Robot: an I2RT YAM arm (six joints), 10 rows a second.
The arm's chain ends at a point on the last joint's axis. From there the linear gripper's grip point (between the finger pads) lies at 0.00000 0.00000 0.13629 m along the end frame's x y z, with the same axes.
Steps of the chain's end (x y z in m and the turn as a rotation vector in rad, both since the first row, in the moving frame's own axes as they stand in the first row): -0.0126 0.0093 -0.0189 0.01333 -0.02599 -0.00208; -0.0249 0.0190 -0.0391 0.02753 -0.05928 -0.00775; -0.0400 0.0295 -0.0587 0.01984 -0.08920 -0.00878; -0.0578 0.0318 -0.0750 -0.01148 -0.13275 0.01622
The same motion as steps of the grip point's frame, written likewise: -0.0161 0.0075 -0.0190 0.01333 -0.02599 -0.00208; -0.0330 0.0153 -0.0394 0.02753 -0.05928 -0.00775; -0.0522 0.0269 -0.0593 0.01984 -0.08920 -0.00878; -0.0759 0.0332 -0.0762 -0.01148 -0.13275 0.01622
